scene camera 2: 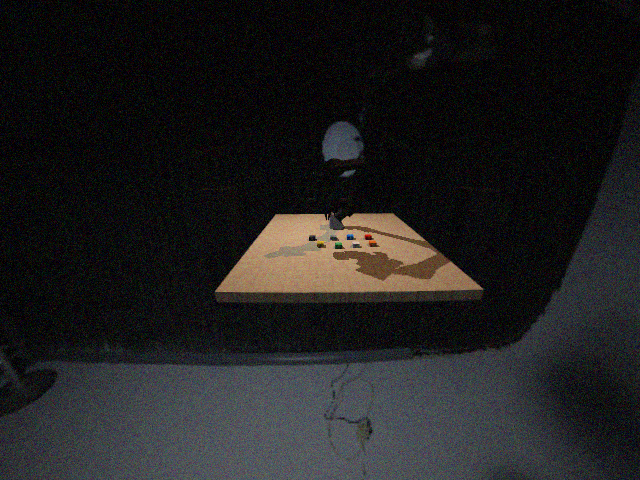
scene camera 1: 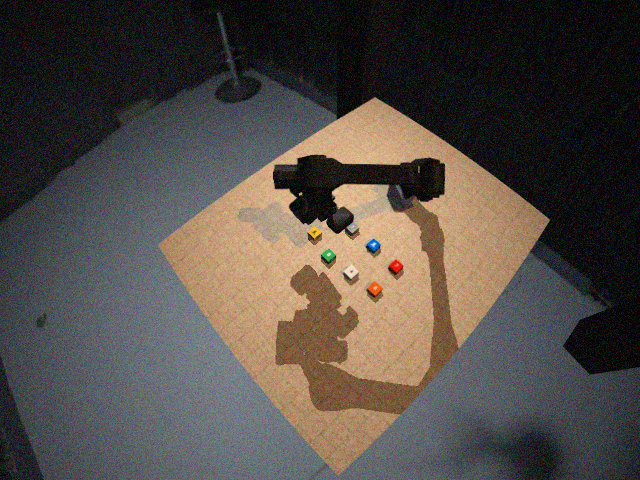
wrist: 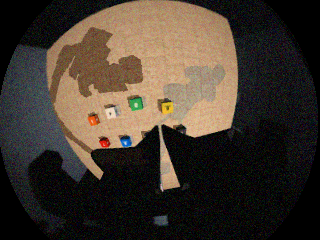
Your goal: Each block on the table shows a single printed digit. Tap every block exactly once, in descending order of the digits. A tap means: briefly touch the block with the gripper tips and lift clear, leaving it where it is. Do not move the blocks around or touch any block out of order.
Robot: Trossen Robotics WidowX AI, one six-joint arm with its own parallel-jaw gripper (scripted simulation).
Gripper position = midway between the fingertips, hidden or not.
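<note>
Holding nothing, the gripper [scene camera 1: 321, 219] is shut, and the wrist camera has a view of the gripper [wrist: 159, 128] too.
</note>
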